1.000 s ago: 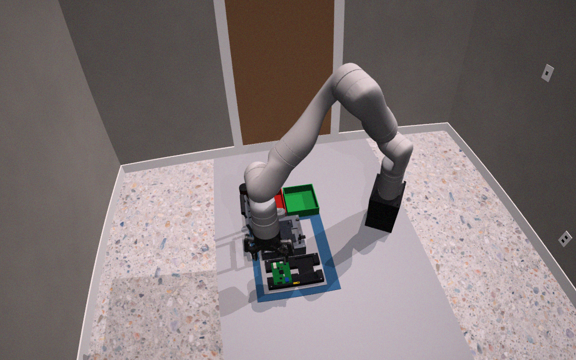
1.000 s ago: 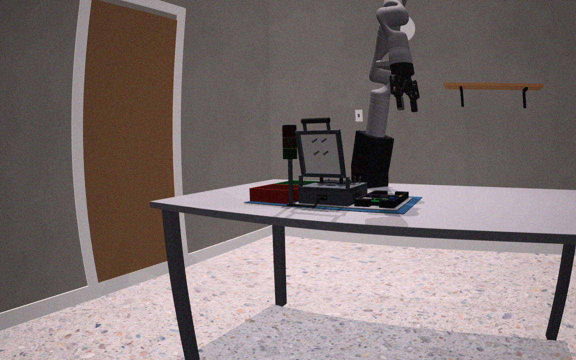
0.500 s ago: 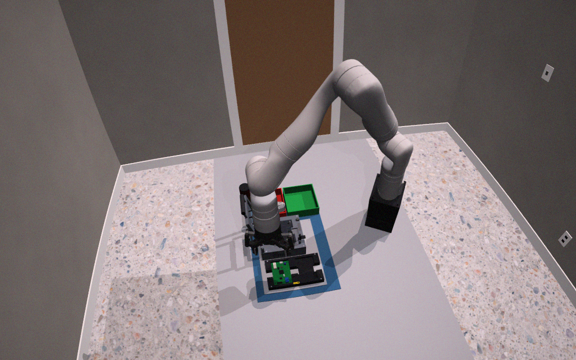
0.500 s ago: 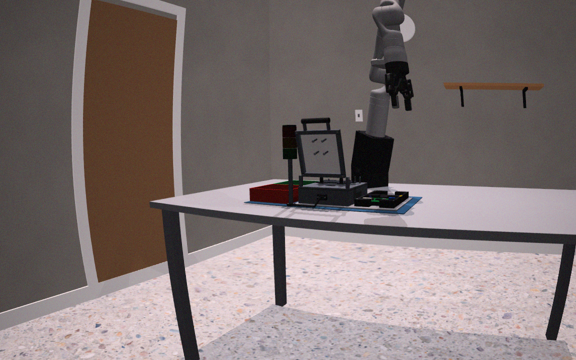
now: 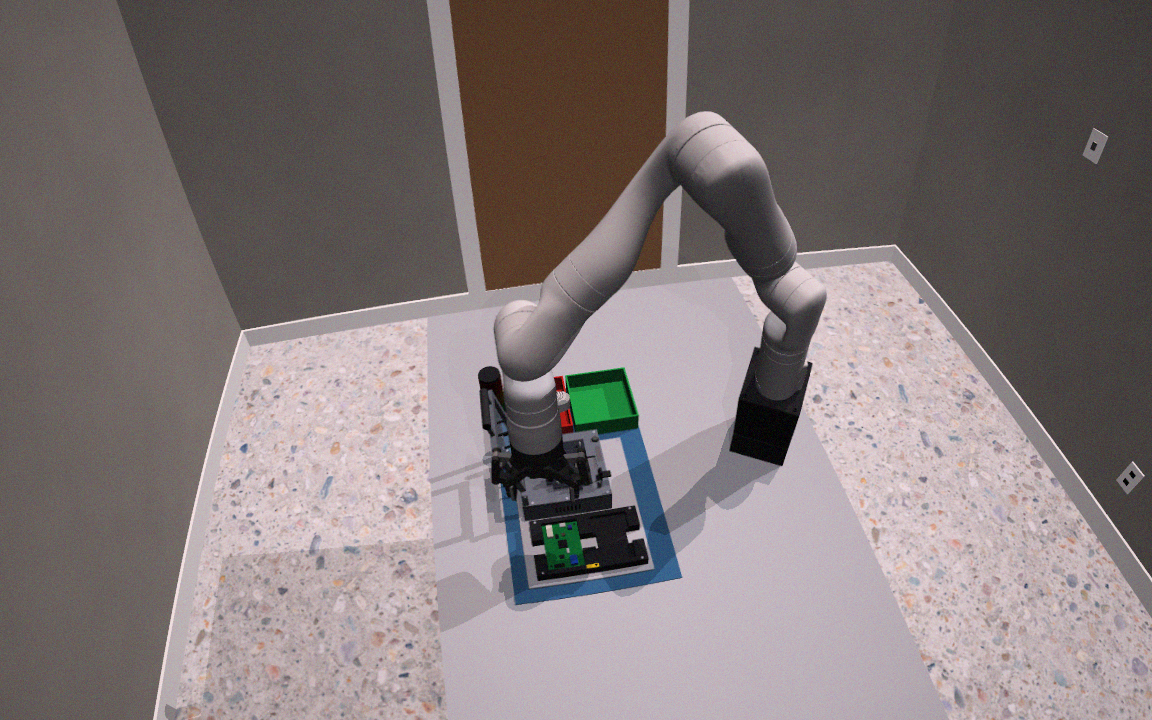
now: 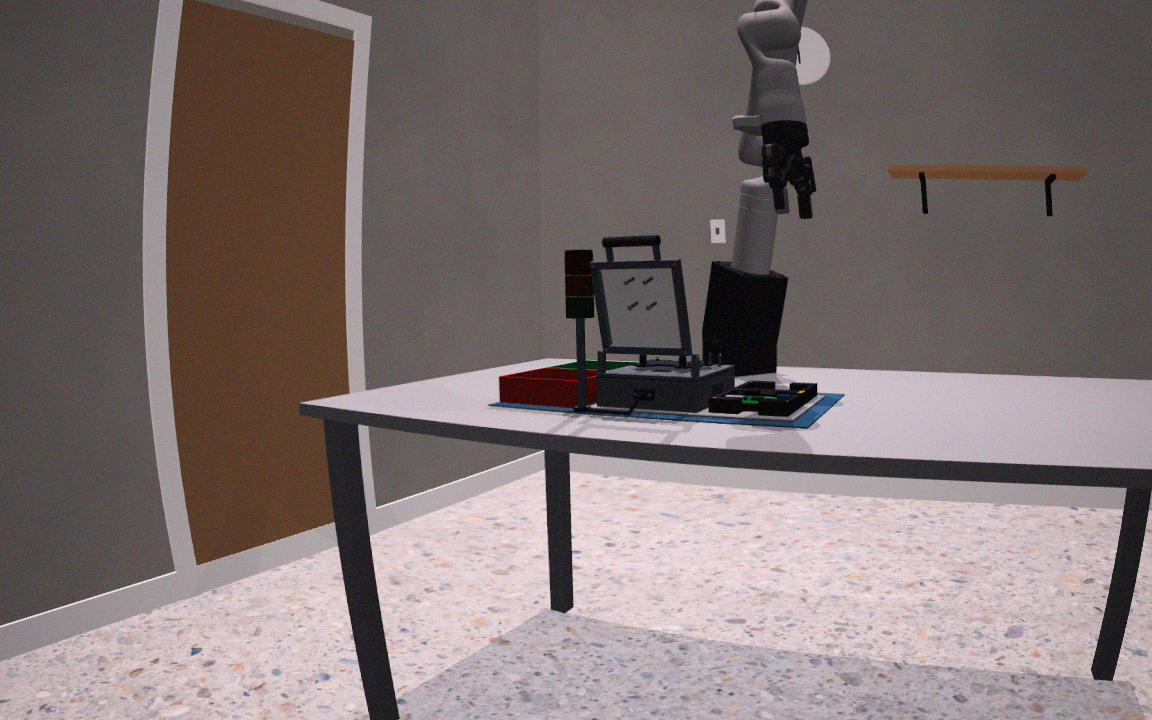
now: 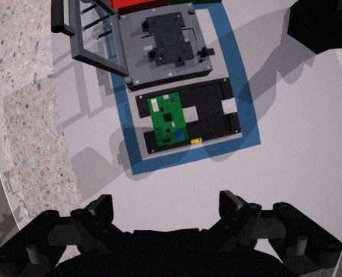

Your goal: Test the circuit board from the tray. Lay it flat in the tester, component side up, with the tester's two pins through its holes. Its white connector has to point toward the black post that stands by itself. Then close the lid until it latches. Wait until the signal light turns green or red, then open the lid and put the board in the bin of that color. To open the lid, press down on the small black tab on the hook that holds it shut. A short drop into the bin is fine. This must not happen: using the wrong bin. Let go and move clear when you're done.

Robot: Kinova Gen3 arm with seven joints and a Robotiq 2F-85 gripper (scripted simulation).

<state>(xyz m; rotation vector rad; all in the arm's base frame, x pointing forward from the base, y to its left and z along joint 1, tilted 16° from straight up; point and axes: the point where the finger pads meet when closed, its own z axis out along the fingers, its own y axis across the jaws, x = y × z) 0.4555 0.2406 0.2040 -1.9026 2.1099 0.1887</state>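
The green circuit board lies 290 mm below my hand, 80 mm to the right of it and 20 mm behind it. Round my hand: red bin: 440 mm to the right, 300 mm below, 20 mm ahead; then latch hook: 220 mm below, 200 mm to the right, 110 mm behind; then lid: 240 mm to the right, 130 mm below, 80 mm ahead.
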